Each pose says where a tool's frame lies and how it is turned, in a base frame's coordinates. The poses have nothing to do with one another.
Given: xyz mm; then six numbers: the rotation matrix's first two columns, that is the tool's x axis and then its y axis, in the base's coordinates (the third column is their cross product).
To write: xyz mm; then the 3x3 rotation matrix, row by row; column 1 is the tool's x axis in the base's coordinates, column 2 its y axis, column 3 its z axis. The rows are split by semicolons. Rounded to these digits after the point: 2 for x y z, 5 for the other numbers.
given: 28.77, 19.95, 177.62, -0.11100, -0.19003, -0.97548, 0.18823, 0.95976, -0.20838
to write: 28.77, 19.95, 177.62; -0.11100, 0.18823, 0.97583; -0.19003, 0.95976, -0.20674; -0.97548, -0.20838, -0.07076
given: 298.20, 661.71, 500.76, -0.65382, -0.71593, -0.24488, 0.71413, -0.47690, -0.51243
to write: 298.20, 661.71, 500.76; -0.65382, 0.71413, 0.25008; -0.71593, -0.47690, -0.50991; -0.24488, -0.51243, 0.82307
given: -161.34, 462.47, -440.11, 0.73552, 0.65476, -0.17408, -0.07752, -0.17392, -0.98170
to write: -161.34, 462.47, -440.11; 0.73552, -0.07752, -0.67305; 0.65476, -0.17392, 0.73555; -0.17408, -0.98170, -0.07716
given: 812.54, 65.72, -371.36, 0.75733, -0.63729, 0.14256, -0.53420, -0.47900, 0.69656
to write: 812.54, 65.72, -371.36; 0.75733, -0.53420, -0.37562; -0.63729, -0.47900, -0.60368; 0.14256, 0.69656, -0.70320
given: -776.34, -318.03, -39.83, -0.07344, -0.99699, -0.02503, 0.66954, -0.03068, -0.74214
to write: -776.34, -318.03, -39.83; -0.07344, 0.66954, 0.73914; -0.99699, -0.03068, -0.07126; -0.02503, -0.74214, 0.66978
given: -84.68, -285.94, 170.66, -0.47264, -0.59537, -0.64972, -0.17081, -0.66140, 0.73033
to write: -84.68, -285.94, 170.66; -0.47264, -0.17081, -0.86454; -0.59537, -0.66140, 0.45616; -0.64972, 0.73033, 0.21091
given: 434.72, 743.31, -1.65, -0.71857, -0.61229, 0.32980, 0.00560, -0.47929, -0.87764
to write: 434.72, 743.31, -1.65; -0.71857, 0.00560, 0.69544; -0.61229, -0.47929, -0.62880; 0.32980, -0.87764, 0.34783
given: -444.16, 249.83, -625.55, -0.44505, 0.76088, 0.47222, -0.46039, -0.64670, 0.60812
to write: -444.16, 249.83, -625.55; -0.44505, -0.46039, 0.76809; 0.76088, -0.64670, 0.05324; 0.47222, 0.60812, 0.63812
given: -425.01, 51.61, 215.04, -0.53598, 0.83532, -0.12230, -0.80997, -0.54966, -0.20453
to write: -425.01, 51.61, 215.04; -0.53598, -0.80997, -0.23807; 0.83532, -0.54966, -0.01056; -0.12230, -0.20453, 0.97119
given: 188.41, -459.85, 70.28, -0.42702, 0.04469, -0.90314, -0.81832, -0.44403, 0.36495
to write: 188.41, -459.85, 70.28; -0.42702, -0.81832, -0.38471; 0.04469, -0.44403, 0.89490; -0.90314, 0.36495, 0.22618
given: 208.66, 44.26, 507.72, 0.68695, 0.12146, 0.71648, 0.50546, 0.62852, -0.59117
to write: 208.66, 44.26, 507.72; 0.68695, 0.50546, -0.52213; 0.12146, 0.62852, 0.76826; 0.71648, -0.59117, 0.37037
